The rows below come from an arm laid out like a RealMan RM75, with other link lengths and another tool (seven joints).
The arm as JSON. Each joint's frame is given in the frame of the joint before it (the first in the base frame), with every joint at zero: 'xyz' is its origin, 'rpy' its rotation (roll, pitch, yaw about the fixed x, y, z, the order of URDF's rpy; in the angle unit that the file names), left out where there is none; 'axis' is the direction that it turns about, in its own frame. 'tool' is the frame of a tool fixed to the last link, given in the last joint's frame.
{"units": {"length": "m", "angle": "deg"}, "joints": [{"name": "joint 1", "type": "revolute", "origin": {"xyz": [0.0, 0.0, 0.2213]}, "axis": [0.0, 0.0, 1.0]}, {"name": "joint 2", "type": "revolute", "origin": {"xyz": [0.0, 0.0, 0.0], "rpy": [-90.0, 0.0, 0.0]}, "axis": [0.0, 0.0, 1.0]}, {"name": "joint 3", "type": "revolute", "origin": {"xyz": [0.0, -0.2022, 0.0], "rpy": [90.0, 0.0, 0.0]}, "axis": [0.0, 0.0, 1.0]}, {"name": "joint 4", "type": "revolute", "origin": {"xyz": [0.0, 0.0, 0.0], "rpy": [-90.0, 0.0, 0.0]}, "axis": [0.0, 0.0, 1.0]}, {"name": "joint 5", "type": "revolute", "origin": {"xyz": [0.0, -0.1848, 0.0], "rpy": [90.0, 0.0, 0.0]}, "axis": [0.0, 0.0, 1.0]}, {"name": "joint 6", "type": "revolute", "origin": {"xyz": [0.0, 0.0, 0.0], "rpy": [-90.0, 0.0, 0.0]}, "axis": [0.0, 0.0, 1.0]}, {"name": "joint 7", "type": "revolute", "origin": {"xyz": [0.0, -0.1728, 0.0], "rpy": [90.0, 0.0, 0.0]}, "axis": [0.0, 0.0, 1.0]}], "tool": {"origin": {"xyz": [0.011, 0.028, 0.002], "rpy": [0.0, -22.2, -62.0]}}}
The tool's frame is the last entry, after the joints.
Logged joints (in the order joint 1, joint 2, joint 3, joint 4, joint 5, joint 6, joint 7), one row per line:
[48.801 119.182 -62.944 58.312 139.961 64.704 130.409]
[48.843 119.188 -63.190 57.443 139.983 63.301 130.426]
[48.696 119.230 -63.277 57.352 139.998 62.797 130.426]
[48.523 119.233 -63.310 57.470 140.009 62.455 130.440]
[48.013 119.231 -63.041 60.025 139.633 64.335 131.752]
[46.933 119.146 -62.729 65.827 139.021 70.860 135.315]
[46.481 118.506 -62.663 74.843 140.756 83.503 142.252]
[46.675 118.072 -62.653 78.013 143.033 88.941 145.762]
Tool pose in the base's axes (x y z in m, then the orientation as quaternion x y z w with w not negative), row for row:
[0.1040 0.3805 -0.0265 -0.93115 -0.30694 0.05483 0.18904]
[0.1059 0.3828 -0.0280 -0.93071 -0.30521 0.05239 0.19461]
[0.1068 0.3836 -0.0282 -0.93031 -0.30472 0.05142 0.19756]
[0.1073 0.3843 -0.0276 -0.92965 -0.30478 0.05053 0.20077]
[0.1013 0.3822 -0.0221 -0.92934 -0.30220 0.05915 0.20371]
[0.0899 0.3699 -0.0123 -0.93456 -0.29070 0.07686 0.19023]
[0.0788 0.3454 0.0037 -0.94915 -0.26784 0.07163 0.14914]
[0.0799 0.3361 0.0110 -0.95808 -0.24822 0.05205 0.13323]
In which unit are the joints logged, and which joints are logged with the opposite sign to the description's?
The joints are logged in degrees. Opposite sign: joint 4, joint 5, joint 6.
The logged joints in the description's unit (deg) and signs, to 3 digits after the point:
[48.801 119.182 -62.944 -58.312 -139.961 -64.704 130.409]
[48.843 119.188 -63.190 -57.443 -139.983 -63.301 130.426]
[48.696 119.230 -63.277 -57.352 -139.998 -62.797 130.426]
[48.523 119.233 -63.310 -57.470 -140.009 -62.455 130.440]
[48.013 119.231 -63.041 -60.025 -139.633 -64.335 131.752]
[46.933 119.146 -62.729 -65.827 -139.021 -70.860 135.315]
[46.481 118.506 -62.663 -74.843 -140.756 -83.503 142.252]
[46.675 118.072 -62.653 -78.013 -143.033 -88.941 145.762]

